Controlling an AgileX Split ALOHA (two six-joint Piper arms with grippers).
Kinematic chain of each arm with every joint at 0, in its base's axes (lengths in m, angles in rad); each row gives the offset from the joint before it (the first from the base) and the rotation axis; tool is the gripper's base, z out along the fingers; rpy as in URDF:
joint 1: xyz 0 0 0.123 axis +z
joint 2: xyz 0 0 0 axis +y
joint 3: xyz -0.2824 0 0.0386 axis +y
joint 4: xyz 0.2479 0 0.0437 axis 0.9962 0 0.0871
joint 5: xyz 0 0 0 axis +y
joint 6: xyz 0.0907 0 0.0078 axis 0.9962 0 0.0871
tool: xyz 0 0 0 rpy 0 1.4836 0
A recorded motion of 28 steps. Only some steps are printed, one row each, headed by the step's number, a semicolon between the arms.
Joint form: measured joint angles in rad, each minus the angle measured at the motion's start. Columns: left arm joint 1, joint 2, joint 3, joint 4, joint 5, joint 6; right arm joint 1, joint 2, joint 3, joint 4, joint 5, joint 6.
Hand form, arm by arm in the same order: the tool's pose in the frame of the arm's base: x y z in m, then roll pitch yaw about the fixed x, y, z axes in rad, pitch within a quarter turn. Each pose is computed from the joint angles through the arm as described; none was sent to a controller.
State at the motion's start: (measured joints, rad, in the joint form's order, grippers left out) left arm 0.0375 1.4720 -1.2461 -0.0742 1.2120 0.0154; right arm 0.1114 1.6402 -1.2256 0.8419 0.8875 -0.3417
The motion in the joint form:
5: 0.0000 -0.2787 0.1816 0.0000 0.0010 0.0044; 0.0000 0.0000 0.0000 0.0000 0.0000 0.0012
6: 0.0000 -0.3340 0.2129 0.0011 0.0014 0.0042; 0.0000 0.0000 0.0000 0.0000 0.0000 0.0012
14: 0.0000 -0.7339 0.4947 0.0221 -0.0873 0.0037; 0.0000 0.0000 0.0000 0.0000 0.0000 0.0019
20: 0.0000 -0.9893 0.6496 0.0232 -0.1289 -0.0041; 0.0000 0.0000 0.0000 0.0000 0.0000 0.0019
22: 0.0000 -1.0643 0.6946 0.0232 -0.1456 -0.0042; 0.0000 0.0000 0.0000 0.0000 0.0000 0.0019
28: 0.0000 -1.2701 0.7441 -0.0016 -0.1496 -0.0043; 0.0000 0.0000 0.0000 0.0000 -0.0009 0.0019
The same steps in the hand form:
5: 0.2115 0.0016 0.3249 -3.0701 0.3167 -3.0976; 0.3338 0.0904 0.2792 2.4143 0.3856 3.0117
6: 0.1980 0.0012 0.3274 -3.0710 0.3403 -3.0977; 0.3338 0.0904 0.2792 2.4143 0.3856 3.0117
14: 0.1116 -0.0001 0.3108 -3.0925 0.5470 -3.1001; 0.3338 0.0904 0.2792 2.4141 0.3851 3.0111
20: 0.0670 -0.0016 0.2896 -3.0862 0.6886 -3.0878; 0.3338 0.0904 0.2792 2.4141 0.3851 3.0111
22: 0.0562 -0.0020 0.2817 -3.0848 0.7353 -3.0860; 0.3338 0.0904 0.2792 2.4141 0.3851 3.0111
28: 0.0261 -0.0051 0.2757 -3.0432 0.8948 -3.0629; 0.3339 0.0904 0.2792 2.4141 0.3858 3.0105

